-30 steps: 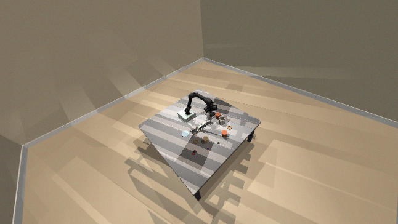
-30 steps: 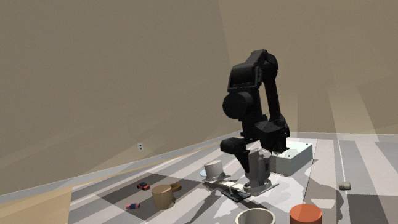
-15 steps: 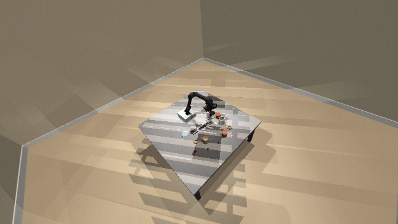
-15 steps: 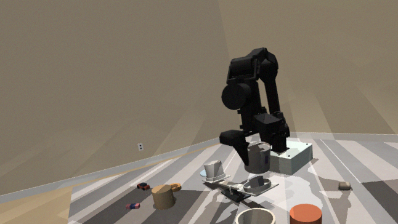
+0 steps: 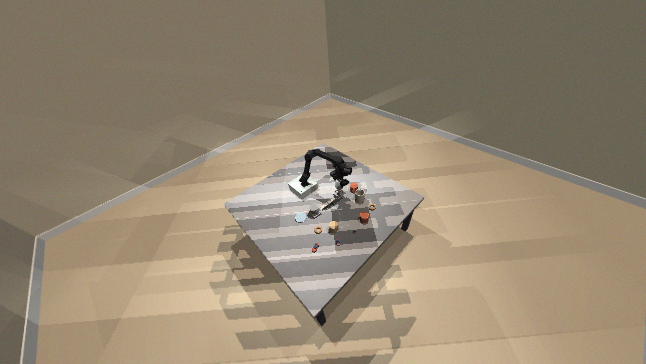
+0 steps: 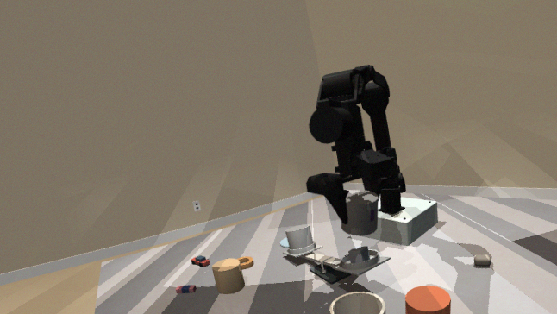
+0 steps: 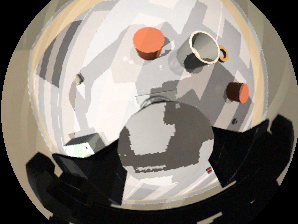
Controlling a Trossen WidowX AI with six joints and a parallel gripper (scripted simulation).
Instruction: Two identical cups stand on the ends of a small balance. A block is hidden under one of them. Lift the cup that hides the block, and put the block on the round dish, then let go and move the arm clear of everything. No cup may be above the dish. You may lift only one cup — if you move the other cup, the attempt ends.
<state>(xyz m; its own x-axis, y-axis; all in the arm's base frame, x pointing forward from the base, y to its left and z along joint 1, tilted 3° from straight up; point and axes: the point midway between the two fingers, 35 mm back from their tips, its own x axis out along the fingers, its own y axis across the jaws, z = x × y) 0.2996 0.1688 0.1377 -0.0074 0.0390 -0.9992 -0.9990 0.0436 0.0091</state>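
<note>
My gripper tip is 2 cm to the right of the grey cup and 1 cm below it. Round my gripper tip: small grey block: 1 cm to the right, 8 cm below; then small balance: 14 cm to the right, 15 cm below; then grey mug: 13 cm ahead, 12 cm to the left, 13 cm below.
</note>
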